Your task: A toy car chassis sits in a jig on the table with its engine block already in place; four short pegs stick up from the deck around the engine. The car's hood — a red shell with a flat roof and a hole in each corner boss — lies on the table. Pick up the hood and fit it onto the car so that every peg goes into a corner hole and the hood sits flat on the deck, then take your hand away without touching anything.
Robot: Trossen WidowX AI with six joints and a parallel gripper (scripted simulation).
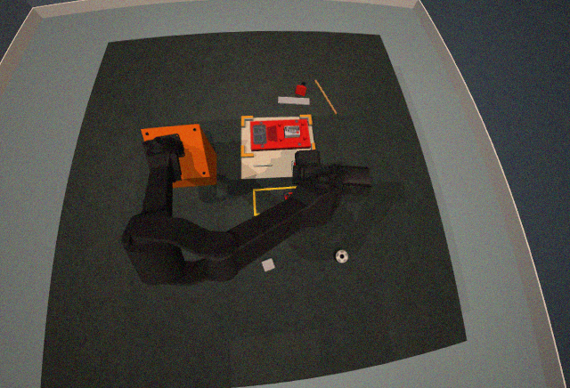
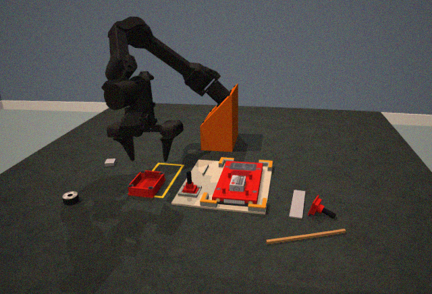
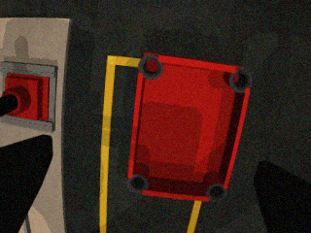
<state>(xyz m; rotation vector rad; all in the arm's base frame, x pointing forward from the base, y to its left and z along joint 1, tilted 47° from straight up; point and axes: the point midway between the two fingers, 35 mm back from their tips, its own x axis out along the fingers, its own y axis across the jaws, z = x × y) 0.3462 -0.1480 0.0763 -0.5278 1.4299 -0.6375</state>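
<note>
Now: gripper tip 1 cm past the red hood, 2 cm to the left of it and 7 cm above it. Also, from my gripper tip: grey engine block 23 cm to the left, 6 cm below; wooden stick 16 cm ahead, 38 cm to the left, 8 cm below; white bar 3 cm ahead, 38 cm to the left, 8 cm below.
</note>
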